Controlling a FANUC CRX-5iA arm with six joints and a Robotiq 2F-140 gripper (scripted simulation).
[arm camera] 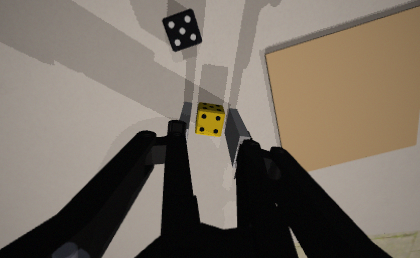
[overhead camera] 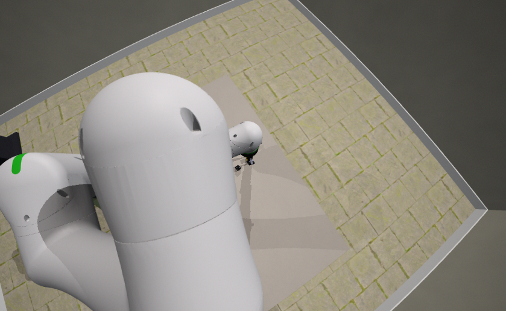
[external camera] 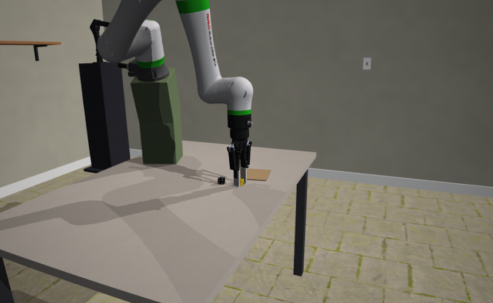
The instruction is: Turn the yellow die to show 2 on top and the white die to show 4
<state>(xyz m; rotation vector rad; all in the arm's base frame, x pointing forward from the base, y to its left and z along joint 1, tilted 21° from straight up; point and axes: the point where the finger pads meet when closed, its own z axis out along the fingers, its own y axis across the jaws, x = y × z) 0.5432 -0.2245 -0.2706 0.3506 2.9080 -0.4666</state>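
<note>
Right now my hand is 2 cm above the yellow die. From my hand the other things lie so: tan mat: 14 cm to the left, 3 cm below; white die: 23 cm to the left, 8 cm behind, 2 cm below; black die: 8 cm behind, 2 cm below, 1 cm to the right.
</note>
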